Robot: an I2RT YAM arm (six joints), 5 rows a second.
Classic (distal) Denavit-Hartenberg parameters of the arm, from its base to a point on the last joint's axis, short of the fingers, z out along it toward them. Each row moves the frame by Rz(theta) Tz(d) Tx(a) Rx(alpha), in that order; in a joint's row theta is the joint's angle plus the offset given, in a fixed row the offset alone. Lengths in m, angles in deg.
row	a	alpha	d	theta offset
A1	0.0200	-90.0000	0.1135	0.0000
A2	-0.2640	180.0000	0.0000	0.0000
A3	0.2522	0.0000	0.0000	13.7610
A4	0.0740	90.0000	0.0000	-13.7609
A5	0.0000	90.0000	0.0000	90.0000
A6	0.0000	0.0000	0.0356	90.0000
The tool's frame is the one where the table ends.
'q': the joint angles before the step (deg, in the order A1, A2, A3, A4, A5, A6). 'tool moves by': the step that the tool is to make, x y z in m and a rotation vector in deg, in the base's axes. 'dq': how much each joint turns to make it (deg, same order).
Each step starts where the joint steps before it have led.
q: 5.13, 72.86, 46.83, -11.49, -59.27, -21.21
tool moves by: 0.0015, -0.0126, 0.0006, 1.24, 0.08, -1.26
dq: -2.92, 0.01, 0.00, -0.03, -2.07, -0.05
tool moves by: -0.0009, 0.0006, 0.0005, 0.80, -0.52, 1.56
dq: 0.03, -0.02, -0.02, -0.05, -1.69, -0.67
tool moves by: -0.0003, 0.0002, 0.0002, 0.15, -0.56, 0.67
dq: 0.01, 0.00, 0.01, -0.04, -0.60, -0.67
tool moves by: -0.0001, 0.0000, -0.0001, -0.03, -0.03, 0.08
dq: 0.00, 0.01, 0.01, -0.13, -0.05, -0.17
